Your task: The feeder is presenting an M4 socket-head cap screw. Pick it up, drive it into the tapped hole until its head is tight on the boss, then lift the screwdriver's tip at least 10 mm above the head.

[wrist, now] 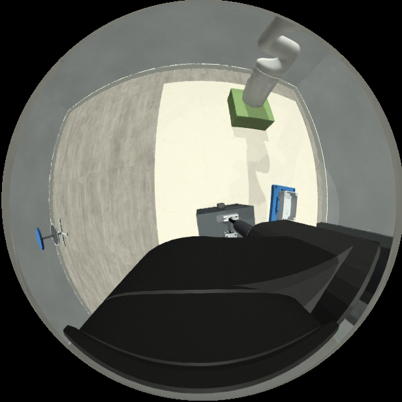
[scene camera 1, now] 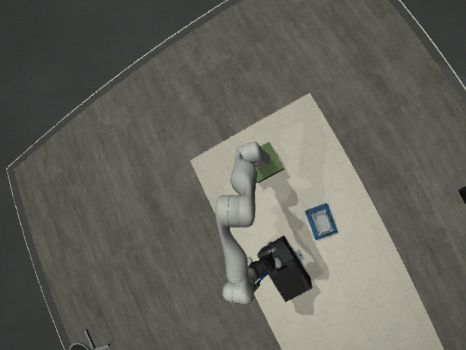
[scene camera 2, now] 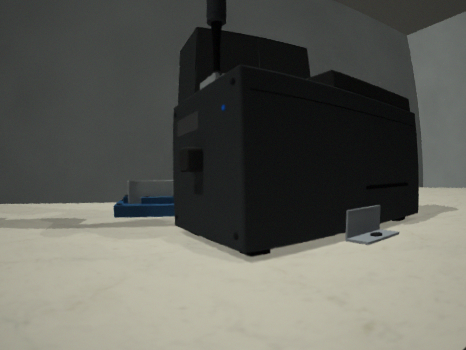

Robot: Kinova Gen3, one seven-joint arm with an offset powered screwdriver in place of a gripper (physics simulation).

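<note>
The black screw feeder [scene camera 1: 296, 284] [scene camera 2: 310, 160] [wrist: 210, 223] stands on the pale table. A light pick-up block [scene camera 2: 209, 81] [wrist: 224, 218] sits on its top. My screwdriver tip [scene camera 2: 216, 72] [wrist: 231, 220] is down at this block, with the dark shank upright in scene camera 2. The cap screw cannot be made out at the tip, so whether the tip holds it does not show. The light grey housing [scene camera 1: 321, 221] [scene camera 2: 150, 188] [wrist: 286, 205] lies in a blue tray [scene camera 1: 316, 236] [scene camera 2: 145, 210] [wrist: 274, 202], apart from the tool. Its boss and tapped hole are too small to tell.
A small grey angle bracket [scene camera 1: 300, 255] [scene camera 2: 362, 221] stands beside the feeder. A taller black box part [scene camera 2: 280, 57] rises behind the tip. The arm's base stands on a green block [scene camera 1: 273, 162] [wrist: 250, 120]. A stool-like object [scene camera 1: 88, 341] [wrist: 56, 235] stands on the floor off the table.
</note>
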